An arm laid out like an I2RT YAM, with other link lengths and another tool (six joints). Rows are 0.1 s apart.
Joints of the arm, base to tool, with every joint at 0 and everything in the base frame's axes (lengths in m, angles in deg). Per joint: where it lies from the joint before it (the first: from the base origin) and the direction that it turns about. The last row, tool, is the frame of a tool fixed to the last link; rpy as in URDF.
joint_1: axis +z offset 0 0 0.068
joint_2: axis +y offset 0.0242 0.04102 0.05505
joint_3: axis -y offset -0.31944 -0.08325 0
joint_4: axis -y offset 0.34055 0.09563 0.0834
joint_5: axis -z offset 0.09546 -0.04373 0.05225
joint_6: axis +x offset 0.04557 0 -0.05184
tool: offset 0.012 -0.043 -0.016 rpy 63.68 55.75 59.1
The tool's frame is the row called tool.
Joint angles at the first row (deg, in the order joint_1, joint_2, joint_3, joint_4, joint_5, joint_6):
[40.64 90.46 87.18 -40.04 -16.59 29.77]
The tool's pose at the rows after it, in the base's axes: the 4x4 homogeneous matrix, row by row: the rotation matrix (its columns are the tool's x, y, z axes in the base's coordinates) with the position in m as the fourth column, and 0 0 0 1 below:
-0.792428, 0.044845, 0.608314, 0.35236; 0.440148, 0.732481, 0.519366, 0.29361; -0.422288, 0.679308, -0.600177, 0.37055; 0, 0, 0, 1
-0.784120, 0.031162, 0.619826, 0.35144; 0.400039, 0.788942, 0.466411, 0.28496; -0.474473, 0.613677, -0.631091, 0.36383; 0, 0, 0, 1
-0.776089, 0.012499, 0.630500, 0.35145; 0.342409, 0.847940, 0.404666, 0.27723; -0.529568, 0.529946, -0.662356, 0.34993; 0, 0, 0, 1
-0.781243, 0.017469, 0.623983, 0.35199; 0.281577, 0.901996, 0.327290, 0.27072; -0.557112, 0.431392, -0.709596, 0.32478; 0, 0, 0, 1
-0.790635, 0.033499, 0.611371, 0.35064; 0.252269, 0.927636, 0.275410, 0.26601; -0.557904, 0.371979, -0.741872, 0.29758; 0, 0, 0, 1
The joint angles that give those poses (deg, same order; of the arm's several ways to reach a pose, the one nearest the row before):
[40.62 90.59 87.57 -42.90 -14.12 26.80]
[40.54 90.51 86.84 -45.34 -10.88 23.56]
[40.57 90.65 85.04 -46.87 -7.05 19.85]
[40.56 91.67 82.46 -48.12 -3.34 17.25]
[40.52 92.31 79.01 -47.36 -1.38 16.58]

